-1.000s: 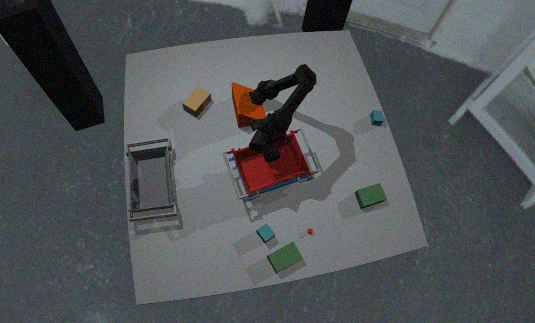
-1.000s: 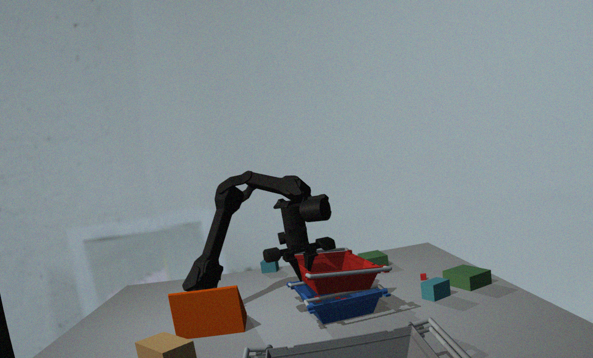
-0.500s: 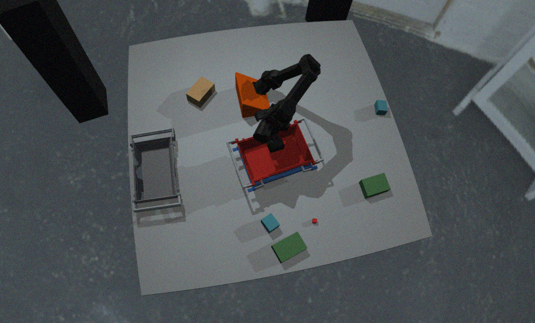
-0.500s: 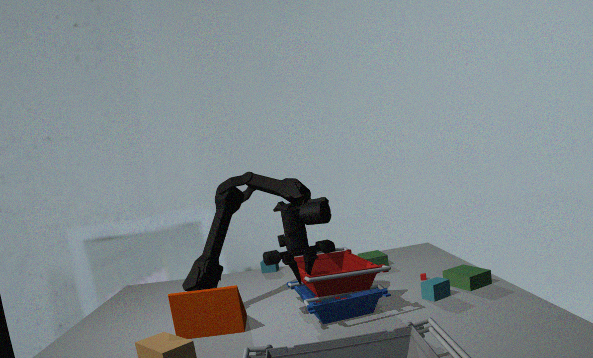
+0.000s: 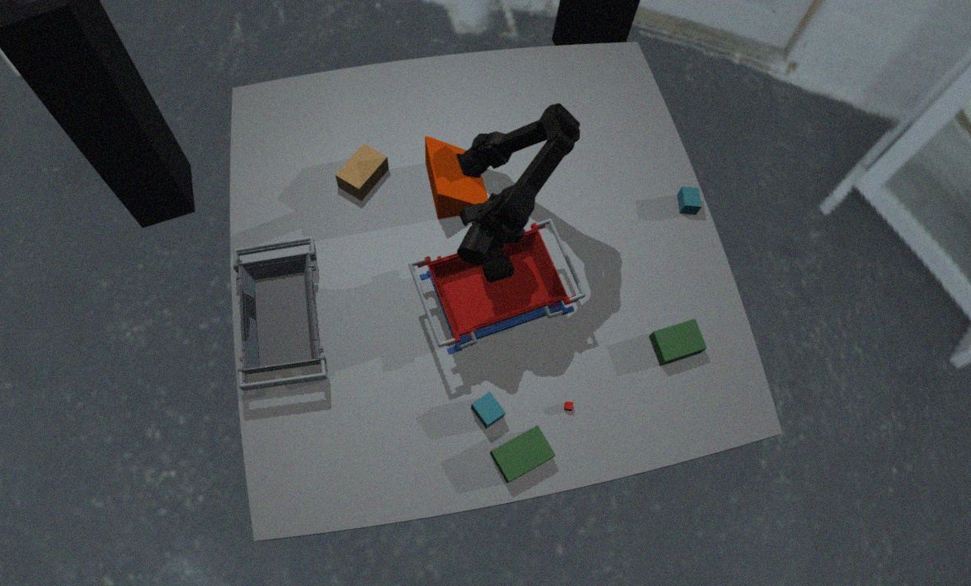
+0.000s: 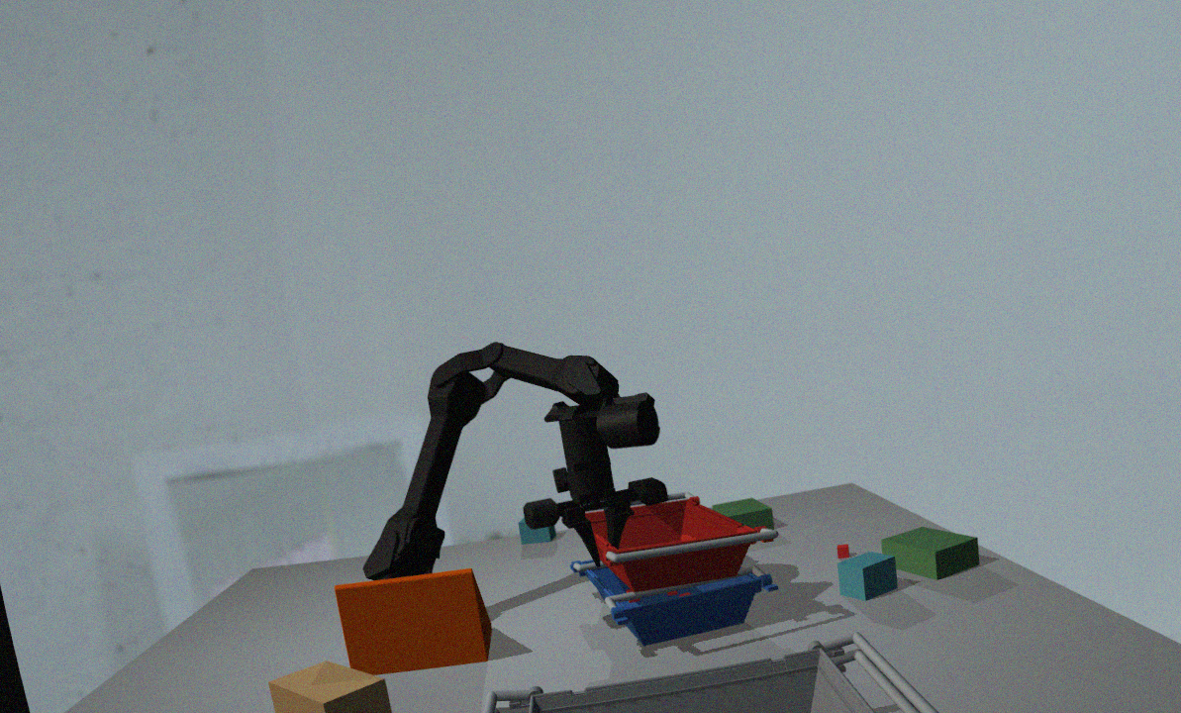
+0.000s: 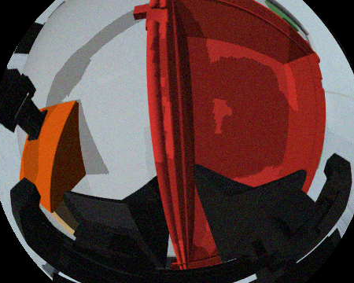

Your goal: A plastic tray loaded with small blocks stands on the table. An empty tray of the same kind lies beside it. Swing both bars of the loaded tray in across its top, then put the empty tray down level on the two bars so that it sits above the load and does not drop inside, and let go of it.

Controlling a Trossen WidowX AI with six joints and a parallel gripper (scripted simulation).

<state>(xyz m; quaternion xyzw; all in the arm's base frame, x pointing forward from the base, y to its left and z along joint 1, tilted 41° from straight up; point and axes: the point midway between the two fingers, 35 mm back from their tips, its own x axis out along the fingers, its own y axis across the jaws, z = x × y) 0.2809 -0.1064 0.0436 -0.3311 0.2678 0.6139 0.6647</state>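
Now: the red tray 8 cm ahead of my gripper tip and 3 cm above it. The rest, counted from my gripper tip: red cube 38 cm ahead, 9 cm to the left, 8 cm below; then tan block 36 cm behind, 22 cm to the right, 5 cm below.
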